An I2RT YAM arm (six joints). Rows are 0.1 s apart.
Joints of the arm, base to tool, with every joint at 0 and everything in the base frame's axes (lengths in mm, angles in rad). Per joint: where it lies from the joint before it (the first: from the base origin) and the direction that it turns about. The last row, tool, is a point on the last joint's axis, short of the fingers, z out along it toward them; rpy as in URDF.
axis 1: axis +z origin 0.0 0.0 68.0
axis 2: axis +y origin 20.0 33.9 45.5
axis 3: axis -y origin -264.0 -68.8 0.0
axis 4: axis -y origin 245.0 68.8 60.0
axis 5: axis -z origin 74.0 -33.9 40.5
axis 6: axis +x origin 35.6 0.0 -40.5
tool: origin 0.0 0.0 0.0 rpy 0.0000 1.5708 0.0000
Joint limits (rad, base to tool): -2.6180..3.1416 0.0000..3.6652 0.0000..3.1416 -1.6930..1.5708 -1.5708..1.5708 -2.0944..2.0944
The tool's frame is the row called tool.
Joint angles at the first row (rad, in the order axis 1, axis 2, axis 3, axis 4, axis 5, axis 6):
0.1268 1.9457 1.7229 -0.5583 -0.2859 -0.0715
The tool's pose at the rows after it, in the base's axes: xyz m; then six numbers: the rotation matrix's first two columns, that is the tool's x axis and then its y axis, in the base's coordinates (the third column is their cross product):
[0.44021 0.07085 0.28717 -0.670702 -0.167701 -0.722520 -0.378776 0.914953 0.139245]
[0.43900 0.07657 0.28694 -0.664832 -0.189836 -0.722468 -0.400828 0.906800 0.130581]
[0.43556 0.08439 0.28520 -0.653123 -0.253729 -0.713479 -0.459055 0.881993 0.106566]
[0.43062 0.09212 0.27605 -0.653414 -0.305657 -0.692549 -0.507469 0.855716 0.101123]
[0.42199 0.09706 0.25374 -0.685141 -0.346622 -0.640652 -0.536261 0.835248 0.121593]
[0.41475 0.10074 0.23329 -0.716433 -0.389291 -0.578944 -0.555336 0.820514 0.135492]
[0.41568 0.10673 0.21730 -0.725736 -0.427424 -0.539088 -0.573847 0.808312 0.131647]
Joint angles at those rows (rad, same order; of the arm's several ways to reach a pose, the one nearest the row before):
0.1375 1.9461 1.7229 -0.5587 -0.2798 -0.0772
0.1505 1.9461 1.7229 -0.5617 -0.2813 -0.0917
0.1680 1.9461 1.7230 -0.5861 -0.2951 -0.1478
0.1860 1.9457 1.6970 -0.5999 -0.3115 -0.1898
0.1997 1.9461 1.6299 -0.6117 -0.3263 -0.2169
0.2115 1.9579 1.5856 -0.6414 -0.3263 -0.2455
0.2256 1.9930 1.5829 -0.6552 -0.3149 -0.2707

